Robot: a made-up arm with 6 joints. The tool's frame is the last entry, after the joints.
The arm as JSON. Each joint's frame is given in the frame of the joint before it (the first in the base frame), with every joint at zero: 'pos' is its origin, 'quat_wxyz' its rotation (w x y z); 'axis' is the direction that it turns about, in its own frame. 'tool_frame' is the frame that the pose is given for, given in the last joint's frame.
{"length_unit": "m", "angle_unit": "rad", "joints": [
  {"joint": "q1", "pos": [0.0, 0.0, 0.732], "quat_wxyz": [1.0, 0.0, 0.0, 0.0], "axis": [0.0, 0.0, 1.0]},
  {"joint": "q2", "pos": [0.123, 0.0, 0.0], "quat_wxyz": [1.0, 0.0, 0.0, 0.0], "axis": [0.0, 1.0, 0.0]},
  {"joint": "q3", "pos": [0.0, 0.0, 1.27], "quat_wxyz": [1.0, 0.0, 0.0, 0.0], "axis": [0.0, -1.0, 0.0]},
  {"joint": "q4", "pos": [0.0, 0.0, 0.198], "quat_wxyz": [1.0, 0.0, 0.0, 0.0], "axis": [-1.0, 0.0, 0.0]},
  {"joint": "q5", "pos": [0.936, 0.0, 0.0], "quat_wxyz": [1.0, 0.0, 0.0, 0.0], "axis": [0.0, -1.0, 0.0]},
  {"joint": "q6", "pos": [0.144, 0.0, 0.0], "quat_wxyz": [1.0, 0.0, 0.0, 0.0], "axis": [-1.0, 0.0, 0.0]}
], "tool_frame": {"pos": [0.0, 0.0, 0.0], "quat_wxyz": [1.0, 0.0, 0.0, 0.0]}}
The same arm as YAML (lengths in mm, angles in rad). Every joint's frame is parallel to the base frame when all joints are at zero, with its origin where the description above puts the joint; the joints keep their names.
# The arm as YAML. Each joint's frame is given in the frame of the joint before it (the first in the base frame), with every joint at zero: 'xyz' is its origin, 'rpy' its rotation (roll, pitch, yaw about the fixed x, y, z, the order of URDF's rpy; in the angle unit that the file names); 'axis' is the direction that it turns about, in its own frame. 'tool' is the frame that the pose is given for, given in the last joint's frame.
units:
  length: mm
  angle: rad
joints:
  - name: q1
    type: revolute
    origin:
      xyz: [0.0, 0.0, 732.0]
      rpy: [0.0, 0.0, 0.0]
    axis: [0.0, 0.0, 1.0]
  - name: q2
    type: revolute
    origin:
      xyz: [123.0, 0.0, 0.0]
      rpy: [0.0, 0.0, 0.0]
    axis: [0.0, 1.0, 0.0]
  - name: q3
    type: revolute
    origin:
      xyz: [0.0, 0.0, 1270.0]
      rpy: [0.0, 0.0, 0.0]
    axis: [0.0, -1.0, 0.0]
  - name: q4
    type: revolute
    origin:
      xyz: [0.0, 0.0, 198.0]
      rpy: [0.0, 0.0, 0.0]
    axis: [-1.0, 0.0, 0.0]
  - name: q5
    type: revolute
    origin:
      xyz: [936.0, 0.0, 0.0]
      rpy: [0.0, 0.0, 0.0]
    axis: [0.0, -1.0, 0.0]
  - name: q6
    type: revolute
    origin:
      xyz: [144.0, 0.0, 0.0]
      rpy: [0.0, 0.0, 0.0]
    axis: [-1.0, 0.0, 0.0]
tool:
  origin:
    xyz: [0.0, 0.0, 0.0]
    rpy: [0.0, 0.0, 0.0]

